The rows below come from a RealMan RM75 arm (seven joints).
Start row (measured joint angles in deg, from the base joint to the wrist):
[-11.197 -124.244 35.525 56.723 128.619 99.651 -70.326]
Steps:
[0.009 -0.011 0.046 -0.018 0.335 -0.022 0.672]
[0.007 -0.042 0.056 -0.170 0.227 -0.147 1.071]
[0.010 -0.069 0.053 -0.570 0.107 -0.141 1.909]
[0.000 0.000 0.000 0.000 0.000 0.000 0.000]
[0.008 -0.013 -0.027 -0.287 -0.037 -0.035 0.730]
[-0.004 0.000 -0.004 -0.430 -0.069 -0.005 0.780]
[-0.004 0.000 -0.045 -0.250 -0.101 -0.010 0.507]
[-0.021 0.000 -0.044 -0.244 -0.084 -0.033 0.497]
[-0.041 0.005 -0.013 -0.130 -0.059 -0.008 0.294]
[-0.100 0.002 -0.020 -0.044 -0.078 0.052 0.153]
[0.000 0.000 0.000 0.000 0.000 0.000 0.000]
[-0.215 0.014 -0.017 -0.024 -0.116 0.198 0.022]
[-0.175 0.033 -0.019 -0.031 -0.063 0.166 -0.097]
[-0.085 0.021 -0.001 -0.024 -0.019 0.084 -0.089]
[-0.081 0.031 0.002 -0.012 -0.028 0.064 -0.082]
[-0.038 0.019 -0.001 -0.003 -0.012 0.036 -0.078]
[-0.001 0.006 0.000 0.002 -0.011 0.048 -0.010]
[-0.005 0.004 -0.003 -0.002 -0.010 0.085 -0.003]
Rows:
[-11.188 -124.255 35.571 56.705 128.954 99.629 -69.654]
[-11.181 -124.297 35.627 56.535 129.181 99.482 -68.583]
[-11.171 -124.366 35.680 55.965 129.288 99.341 -66.674]
[-11.171 -124.366 35.680 55.965 129.288 99.341 -66.674]
[-11.163 -124.379 35.653 55.678 129.251 99.306 -65.944]
[-11.167 -124.379 35.649 55.248 129.182 99.301 -65.164]
[-11.171 -124.379 35.604 54.998 129.081 99.291 -64.657]
[-11.192 -124.379 35.560 54.754 128.997 99.258 -64.160]
[-11.233 -124.374 35.547 54.624 128.938 99.250 -63.866]
[-11.333 -124.372 35.527 54.580 128.860 99.302 -63.713]
[-11.333 -124.372 35.527 54.580 128.860 99.302 -63.713]
[-11.548 -124.358 35.510 54.556 128.744 99.500 -63.691]
[-11.723 -124.325 35.491 54.525 128.681 99.666 -63.788]
[-11.808 -124.304 35.490 54.501 128.662 99.750 -63.877]
[-11.889 -124.273 35.492 54.489 128.634 99.814 -63.959]
[-11.927 -124.254 35.491 54.486 128.622 99.850 -64.037]
[-11.928 -124.248 35.491 54.488 128.611 99.898 -64.047]
[-11.933 -124.244 35.488 54.486 128.601 99.983 -64.050]

